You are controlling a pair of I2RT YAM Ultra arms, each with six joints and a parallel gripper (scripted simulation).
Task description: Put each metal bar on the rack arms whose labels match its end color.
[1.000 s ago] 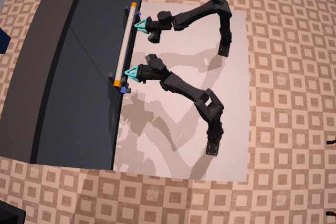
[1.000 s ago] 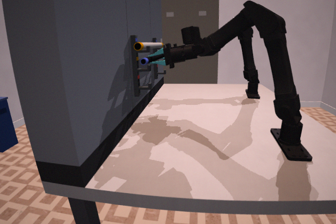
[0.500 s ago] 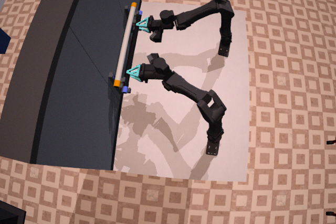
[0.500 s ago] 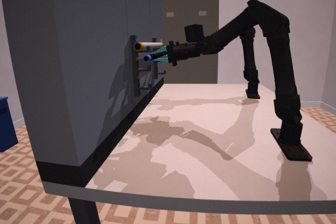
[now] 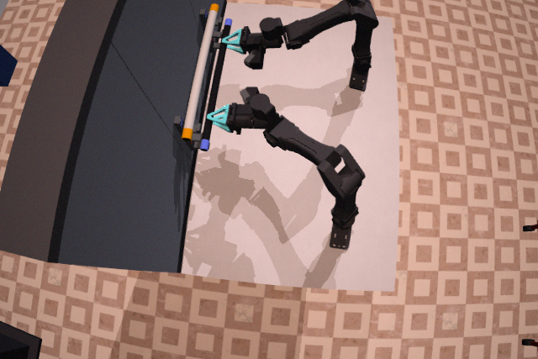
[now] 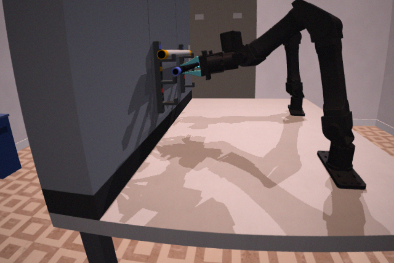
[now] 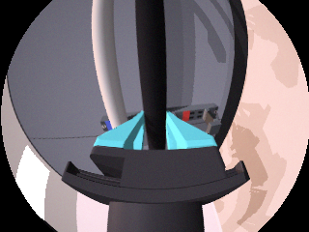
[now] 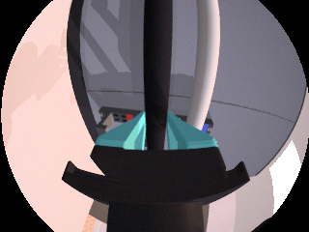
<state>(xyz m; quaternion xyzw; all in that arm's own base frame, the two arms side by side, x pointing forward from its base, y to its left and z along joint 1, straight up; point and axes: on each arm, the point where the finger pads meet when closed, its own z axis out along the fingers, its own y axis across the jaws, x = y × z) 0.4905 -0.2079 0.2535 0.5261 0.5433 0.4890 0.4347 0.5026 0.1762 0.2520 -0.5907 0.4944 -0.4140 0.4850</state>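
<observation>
Right now my right hand is 1 cm past the dark metal bar and 15 cm to the right of it. Round my right hand: pale metal bar (4 cm ahead, 14 cm to the left, 6 cm above); tall grey wall panel (13 cm ahead, 20 cm to the left, 17 cm above).
My left gripper is now 15 cm to the left of the dark metal bar and 2 cm short of it. Also, from my left hand: pale metal bar (16 cm to the right, 6 cm ahead, 6 cm above); tall grey wall panel (17 cm above, 16 cm ahead, 9 cm to the right).
</observation>
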